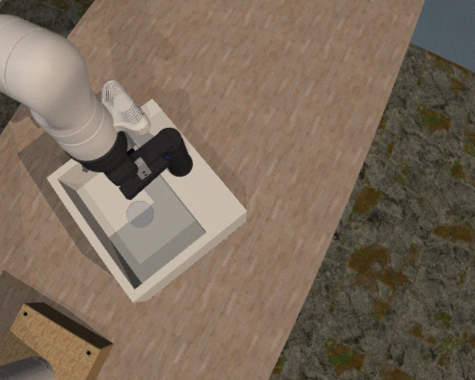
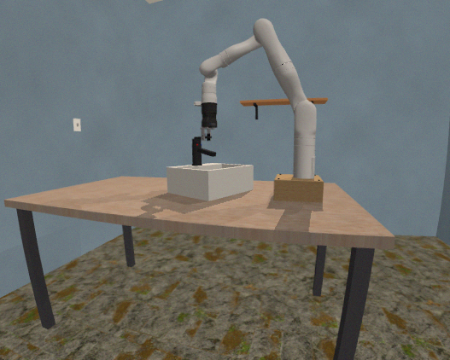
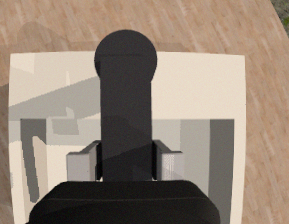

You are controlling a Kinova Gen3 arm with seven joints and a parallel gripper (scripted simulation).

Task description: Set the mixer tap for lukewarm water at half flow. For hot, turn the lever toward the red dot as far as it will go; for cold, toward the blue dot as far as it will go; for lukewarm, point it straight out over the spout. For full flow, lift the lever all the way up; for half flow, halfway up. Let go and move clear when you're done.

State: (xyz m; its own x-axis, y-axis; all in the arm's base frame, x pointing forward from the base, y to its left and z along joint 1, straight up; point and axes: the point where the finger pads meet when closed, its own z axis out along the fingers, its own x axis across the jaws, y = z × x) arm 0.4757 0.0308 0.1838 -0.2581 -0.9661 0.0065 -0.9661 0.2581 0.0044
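The lever is 2 cm ahead of my hand and 1 cm to the right of it. From my hand the other things lie so: white sink basin 5 cm behind, 1 cm to the left, 23 cm below; then black mixer tap 4 cm ahead, 1 cm to the right, 5 cm below.
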